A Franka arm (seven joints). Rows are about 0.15 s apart.
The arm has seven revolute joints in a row. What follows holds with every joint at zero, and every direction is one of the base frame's.
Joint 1 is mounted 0.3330 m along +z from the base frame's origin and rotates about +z.
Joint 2 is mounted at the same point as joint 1 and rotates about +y.
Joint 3 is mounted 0.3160 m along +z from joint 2 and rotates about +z.
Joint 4 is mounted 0.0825 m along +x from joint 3 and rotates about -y.
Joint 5 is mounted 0.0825 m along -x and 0.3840 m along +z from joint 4 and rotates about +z.
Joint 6 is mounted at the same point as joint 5 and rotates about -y.
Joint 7 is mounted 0.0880 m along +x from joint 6 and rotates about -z.
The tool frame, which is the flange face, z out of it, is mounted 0.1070 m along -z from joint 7; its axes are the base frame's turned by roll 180.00, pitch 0.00 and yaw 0.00 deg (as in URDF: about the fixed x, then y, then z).
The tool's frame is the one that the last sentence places.
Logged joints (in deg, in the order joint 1, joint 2, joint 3, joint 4, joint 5, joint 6, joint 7), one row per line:
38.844 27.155 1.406 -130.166 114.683 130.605 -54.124
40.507 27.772 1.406 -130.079 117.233 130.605 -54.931
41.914 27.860 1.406 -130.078 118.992 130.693 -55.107
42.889 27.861 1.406 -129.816 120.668 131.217 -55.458
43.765 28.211 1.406 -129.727 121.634 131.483 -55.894
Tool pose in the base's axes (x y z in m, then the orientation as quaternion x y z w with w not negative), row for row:
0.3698 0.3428 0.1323 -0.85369 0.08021 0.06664 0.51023
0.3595 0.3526 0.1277 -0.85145 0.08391 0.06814 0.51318
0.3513 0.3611 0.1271 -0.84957 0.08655 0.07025 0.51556
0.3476 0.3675 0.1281 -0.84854 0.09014 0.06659 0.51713
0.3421 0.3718 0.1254 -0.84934 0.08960 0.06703 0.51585
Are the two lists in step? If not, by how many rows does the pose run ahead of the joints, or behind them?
They are in step.
